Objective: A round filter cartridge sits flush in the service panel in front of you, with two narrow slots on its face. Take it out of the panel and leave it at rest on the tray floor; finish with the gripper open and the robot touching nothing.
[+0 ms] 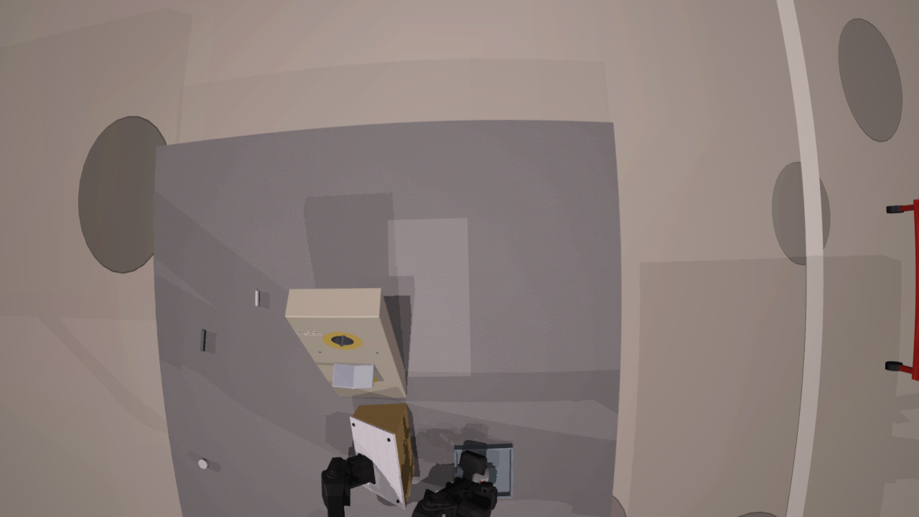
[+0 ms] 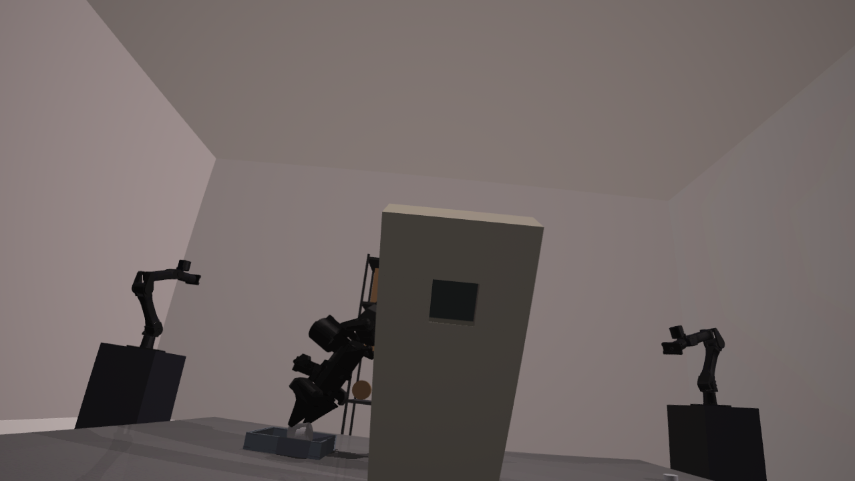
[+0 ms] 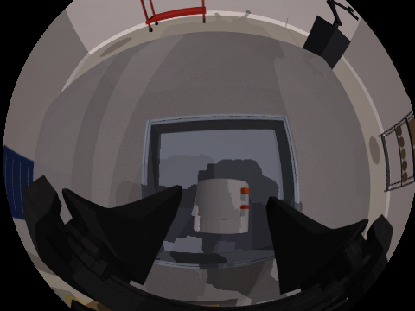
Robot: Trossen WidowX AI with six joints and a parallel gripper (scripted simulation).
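The filter cartridge lies 1 cm to the left of my gripper tip and 2 cm below it. From my gripper tip the other things lie so: tray 4 cm below.
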